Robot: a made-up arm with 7 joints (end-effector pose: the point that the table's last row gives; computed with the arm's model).
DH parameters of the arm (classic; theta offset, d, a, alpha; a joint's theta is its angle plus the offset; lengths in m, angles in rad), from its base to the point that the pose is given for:
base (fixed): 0 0 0 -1.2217
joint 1: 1.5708 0 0 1.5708
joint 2: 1.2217 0 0 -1.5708
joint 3: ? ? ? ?
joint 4: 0 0 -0.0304 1.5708
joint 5: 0 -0.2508 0 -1.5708
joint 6: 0 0 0 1.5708
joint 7: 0 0 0 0
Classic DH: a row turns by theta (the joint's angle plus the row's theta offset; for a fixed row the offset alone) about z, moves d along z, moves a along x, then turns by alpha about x.
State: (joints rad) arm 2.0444 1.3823 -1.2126 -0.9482 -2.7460 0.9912 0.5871
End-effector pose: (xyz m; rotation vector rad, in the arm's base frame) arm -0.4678 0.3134 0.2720 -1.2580 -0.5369 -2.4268
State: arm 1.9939 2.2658 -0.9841 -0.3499 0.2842 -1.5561 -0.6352
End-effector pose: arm 0.1054 0.6449 0.1174 -1.1429 0.7510 -1.8095
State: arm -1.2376 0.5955 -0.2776 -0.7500 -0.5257 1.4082 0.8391
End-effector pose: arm 0.6363 0.0997 0.0128 0.9400 -1.0196 0.7115
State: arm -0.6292 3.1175 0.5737 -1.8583 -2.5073 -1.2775 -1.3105
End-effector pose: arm -0.0355 -0.1749 0.4365 0.6448 -2.7742 0.0705
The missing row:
joint 3: -1.5708 -0.4098 0.046 -1.5708
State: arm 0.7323 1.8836 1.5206 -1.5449 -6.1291 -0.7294 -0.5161
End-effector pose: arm 0.1977 0.3619 0.3421 -1.8148 1.4824 1.4763
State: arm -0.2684 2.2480 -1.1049 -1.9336 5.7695 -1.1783 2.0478
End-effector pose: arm 0.1616 0.4217 0.0531 -0.5726 0.0868 -0.5074
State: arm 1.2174 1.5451 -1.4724 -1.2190 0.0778 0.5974 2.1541
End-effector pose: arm -0.4064 0.4271 -0.0343 1.1978 0.8791 0.4457
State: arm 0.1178 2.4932 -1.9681 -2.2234 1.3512 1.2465 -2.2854
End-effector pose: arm -0.1074 0.3597 0.0892 -1.6470 0.9378 -1.4423
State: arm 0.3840 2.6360 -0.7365 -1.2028 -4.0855 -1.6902 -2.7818
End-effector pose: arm 0.2637 0.4448 0.2902 -2.3613 -0.5486 0.7664
